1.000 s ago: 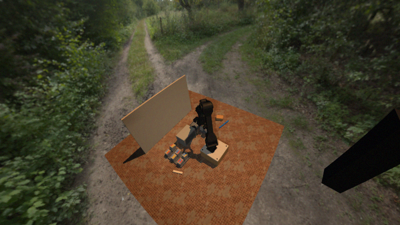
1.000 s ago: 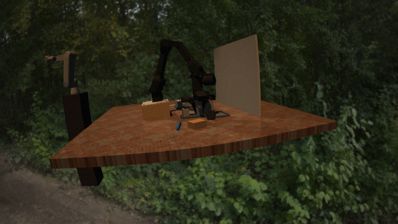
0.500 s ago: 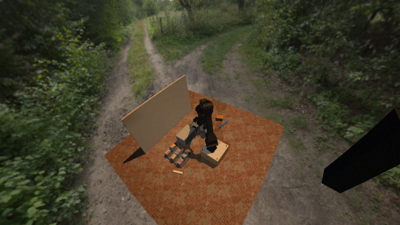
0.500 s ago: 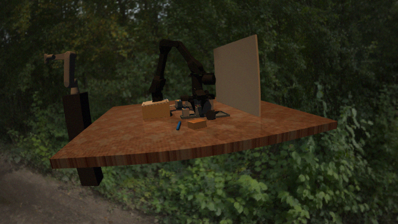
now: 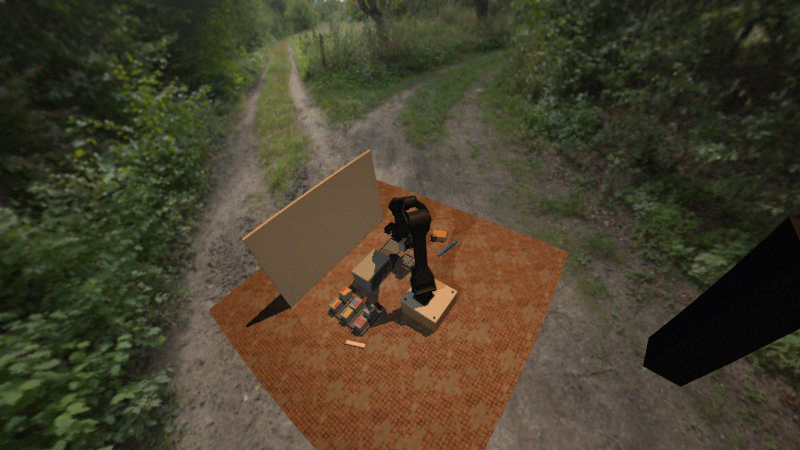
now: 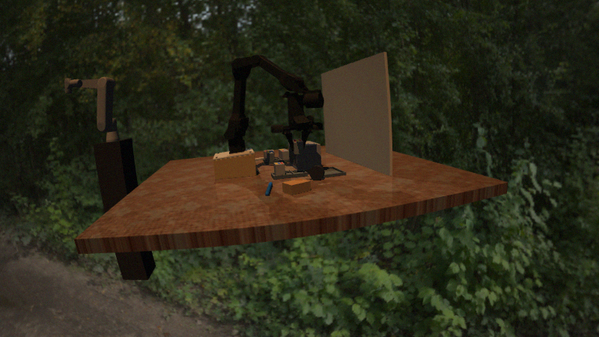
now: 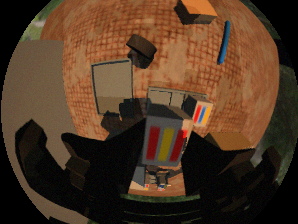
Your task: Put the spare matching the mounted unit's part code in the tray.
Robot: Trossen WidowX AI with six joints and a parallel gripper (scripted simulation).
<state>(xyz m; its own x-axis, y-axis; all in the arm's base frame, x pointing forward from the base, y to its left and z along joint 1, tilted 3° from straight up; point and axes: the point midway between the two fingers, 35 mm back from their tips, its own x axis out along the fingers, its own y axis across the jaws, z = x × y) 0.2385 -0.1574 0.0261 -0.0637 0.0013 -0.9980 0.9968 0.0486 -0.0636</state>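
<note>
The grey-rimmed tray is 110 mm ahead of my gripper tip, 10 mm to the right of it and 90 mm below it. From my gripper tip the other things lie so: striped spare 70 mm behind, 50 mm below; then dark round object 50 mm ahead, 90 mm to the right, 70 mm below; then mounted unit 50 mm ahead, 180 mm to the left, 40 mm below.
</note>
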